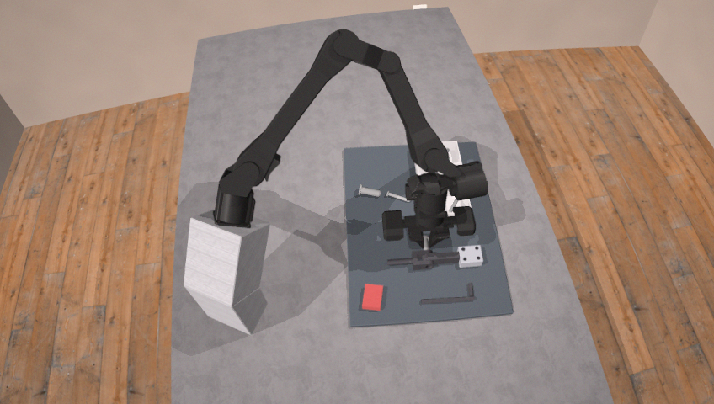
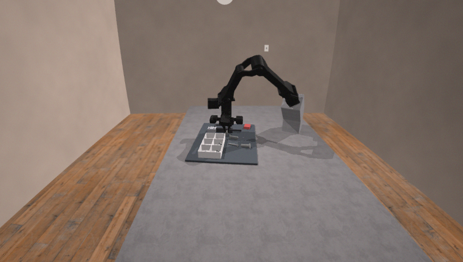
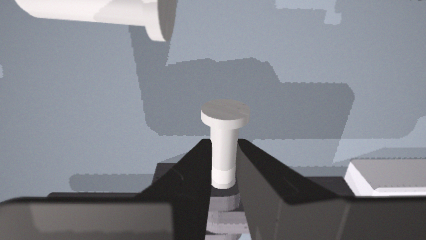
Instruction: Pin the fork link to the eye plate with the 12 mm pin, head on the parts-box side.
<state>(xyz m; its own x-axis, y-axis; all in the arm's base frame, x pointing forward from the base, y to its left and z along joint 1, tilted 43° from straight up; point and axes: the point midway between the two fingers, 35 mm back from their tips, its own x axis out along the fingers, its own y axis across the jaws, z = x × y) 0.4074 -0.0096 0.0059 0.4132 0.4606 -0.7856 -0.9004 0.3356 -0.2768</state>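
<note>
Right now my hand is 4 cm to the left of the eye plate, 3 cm above it and 1 cm short of it. From my hand the other things lie so: dark L-shaped key 13 cm to the right, 4 cm below, 4 cm ahead; then white parts box 16 cm to the left, 7 cm ahead, 4 cm below; then red block 13 cm behind, 10 cm to the right, 4 cm below.
</note>
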